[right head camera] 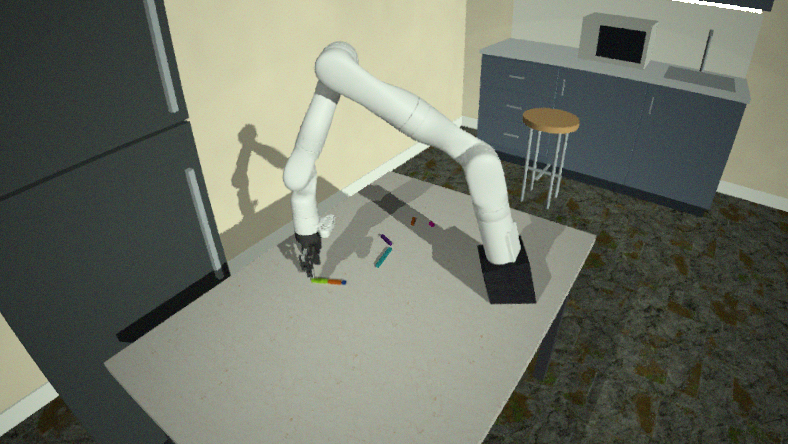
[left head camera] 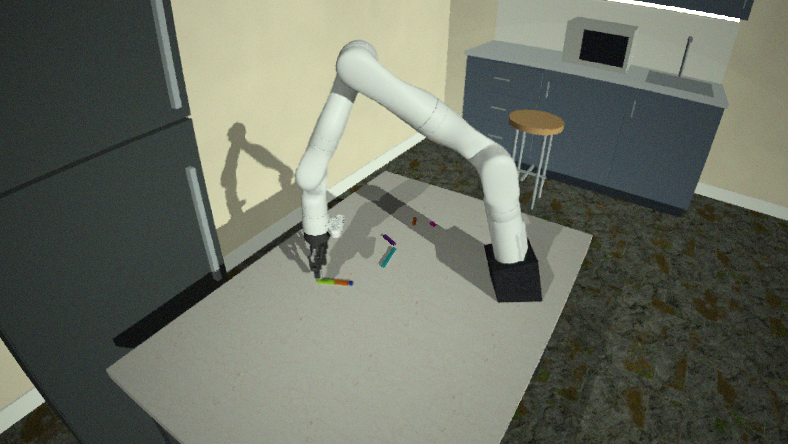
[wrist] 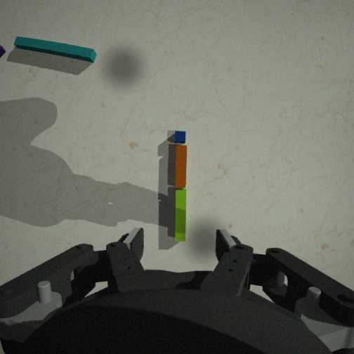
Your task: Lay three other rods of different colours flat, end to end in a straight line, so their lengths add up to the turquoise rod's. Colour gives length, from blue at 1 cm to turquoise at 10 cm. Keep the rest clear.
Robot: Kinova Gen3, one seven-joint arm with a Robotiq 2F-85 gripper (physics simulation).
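Places are measured from the arm's base along level axes (x back, y left, z down), in metres.
Where they show: gripper, fingertip midpoint: (right head camera: 314,270) (left head camera: 320,271); arm's base, link origin: (right head camera: 502,253) (left head camera: 510,253).
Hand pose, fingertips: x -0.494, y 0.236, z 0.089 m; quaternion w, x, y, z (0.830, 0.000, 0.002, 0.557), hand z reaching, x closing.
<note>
Things, the pixels of their centre, and the offset from my fingertips. Level surfaces: height alone.
- lime green rod, body centre: (left head camera: 326,281) (right head camera: 319,280) dy -0.004, dx +0.012, dz +0.038 m
- orange rod, body centre: (left head camera: 341,282) (right head camera: 334,282) dy -0.023, dx +0.056, dz +0.038 m
- small blue rod, body centre: (left head camera: 350,283) (right head camera: 343,282) dy -0.035, dx +0.082, dz +0.038 m
- turquoise rod, body centre: (left head camera: 388,257) (right head camera: 383,257) dy -0.201, dx +0.121, dz +0.038 m
- purple rod, body centre: (left head camera: 389,239) (right head camera: 386,239) dy -0.286, dx +0.078, dz +0.038 m
- brown rod, body centre: (right head camera: 413,221) (left head camera: 414,221) dy -0.432, dx +0.101, dz +0.038 m
- magenta rod, body centre: (right head camera: 431,224) (left head camera: 432,224) dy -0.447, dx +0.168, dz +0.038 m
- table, surface height: dz +0.043 m
A lime green rod (left head camera: 325,281) (right head camera: 319,280) (wrist: 180,215), an orange rod (left head camera: 341,282) (right head camera: 335,281) (wrist: 181,166) and a small blue rod (left head camera: 350,282) (right head camera: 344,282) (wrist: 180,137) lie flat in one straight line. In the wrist view a hairline gap shows between green and orange, and a slightly wider one between orange and blue. The turquoise rod (left head camera: 388,257) (right head camera: 383,257) (wrist: 55,49) lies apart at an angle. My gripper (left head camera: 316,275) (right head camera: 309,275) (wrist: 179,240) is open and empty, its fingers apart on either side of the green rod's outer end, above the table.
A purple rod (left head camera: 388,239) (right head camera: 385,239) (wrist: 2,51) lies near the turquoise rod. A brown rod (left head camera: 414,221) (right head camera: 413,221) and a magenta rod (left head camera: 432,223) (right head camera: 431,223) lie farther back on the table (left head camera: 352,358) (right head camera: 330,375). The black arm base (left head camera: 516,281) (right head camera: 510,281) stands at the right.
</note>
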